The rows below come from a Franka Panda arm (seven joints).
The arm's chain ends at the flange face. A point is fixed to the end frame.
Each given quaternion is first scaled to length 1.
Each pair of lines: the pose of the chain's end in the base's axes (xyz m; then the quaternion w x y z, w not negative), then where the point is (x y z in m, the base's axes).
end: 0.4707 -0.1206 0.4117 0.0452 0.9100 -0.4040 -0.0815
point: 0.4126 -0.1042 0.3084
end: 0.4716 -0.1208 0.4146 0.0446 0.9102 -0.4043 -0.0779
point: 0.4142 -0.1046 0.3108
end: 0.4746 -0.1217 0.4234 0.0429 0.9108 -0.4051 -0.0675
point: 0.4194 -0.1060 0.3184
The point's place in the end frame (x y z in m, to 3 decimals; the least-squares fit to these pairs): -0.039 0.016 0.112
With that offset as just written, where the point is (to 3 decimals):
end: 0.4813 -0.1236 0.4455 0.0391 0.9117 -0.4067 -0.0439
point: 0.431 -0.109 0.338
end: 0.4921 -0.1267 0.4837 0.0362 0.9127 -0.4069 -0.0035
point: 0.450 -0.115 0.372
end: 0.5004 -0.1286 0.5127 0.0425 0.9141 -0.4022 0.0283
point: 0.464 -0.122 0.399
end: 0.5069 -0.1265 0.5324 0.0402 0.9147 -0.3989 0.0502
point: 0.475 -0.122 0.417
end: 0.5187 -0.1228 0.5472 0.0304 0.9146 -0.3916 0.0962
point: 0.498 -0.121 0.429
